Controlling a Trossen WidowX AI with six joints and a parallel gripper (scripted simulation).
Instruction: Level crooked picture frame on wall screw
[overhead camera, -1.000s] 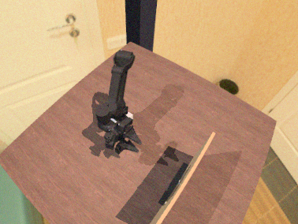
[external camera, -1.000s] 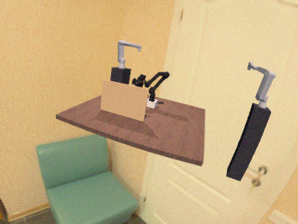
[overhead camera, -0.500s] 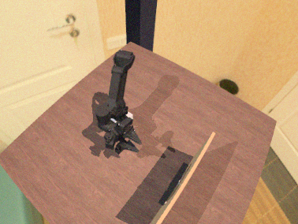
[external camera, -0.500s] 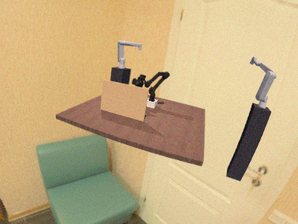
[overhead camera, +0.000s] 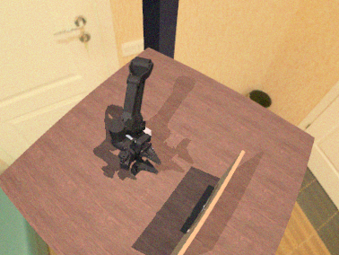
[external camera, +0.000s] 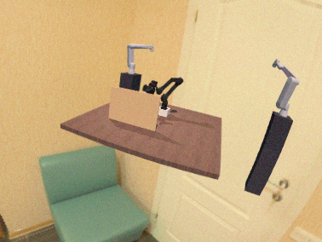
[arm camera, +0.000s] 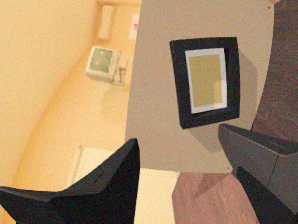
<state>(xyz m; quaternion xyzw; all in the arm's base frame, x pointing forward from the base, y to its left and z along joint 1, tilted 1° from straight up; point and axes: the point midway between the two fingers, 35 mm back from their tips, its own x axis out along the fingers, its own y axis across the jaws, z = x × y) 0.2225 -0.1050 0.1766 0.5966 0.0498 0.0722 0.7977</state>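
The picture frame lies 200 mm ahead of my gripper tip, 90 mm below it and 10 mm to the left of it. Round my gripper tip: wall panel (210 mm ahead, 100 mm below, 20 mm to the left).
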